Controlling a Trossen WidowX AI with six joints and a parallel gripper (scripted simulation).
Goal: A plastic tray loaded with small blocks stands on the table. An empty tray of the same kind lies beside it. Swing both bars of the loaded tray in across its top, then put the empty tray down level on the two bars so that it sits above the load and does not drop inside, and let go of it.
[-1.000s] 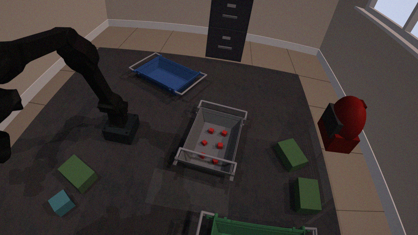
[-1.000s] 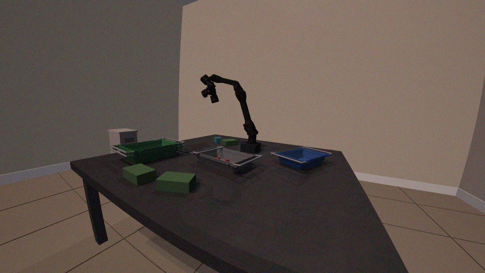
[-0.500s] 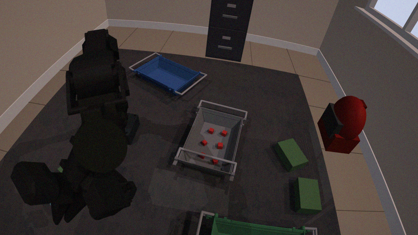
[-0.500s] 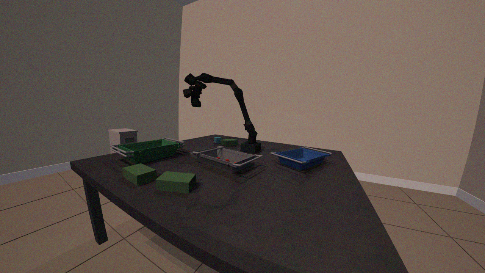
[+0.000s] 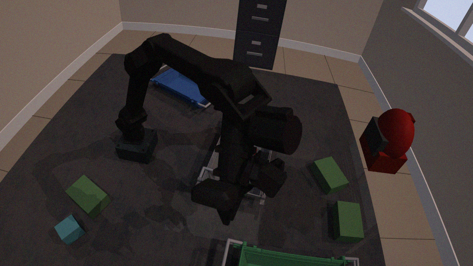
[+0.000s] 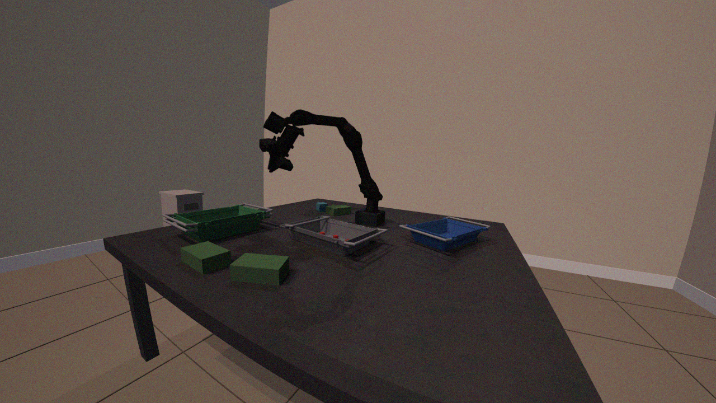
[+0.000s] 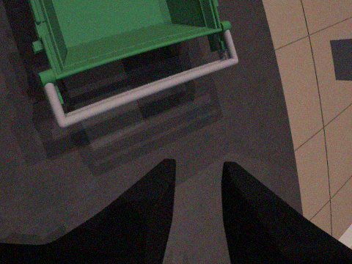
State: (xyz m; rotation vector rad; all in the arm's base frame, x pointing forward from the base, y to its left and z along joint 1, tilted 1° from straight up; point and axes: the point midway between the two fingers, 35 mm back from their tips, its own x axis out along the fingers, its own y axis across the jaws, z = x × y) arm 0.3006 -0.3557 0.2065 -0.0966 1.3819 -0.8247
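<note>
Now: gripper tip 15 cm past the blue tray, 72 cm to the right of it and 19 cm above it. From my gripper tip the other things lie so: teal cube (43 cm behind, 4 cm to the left, 22 cm below).
</note>
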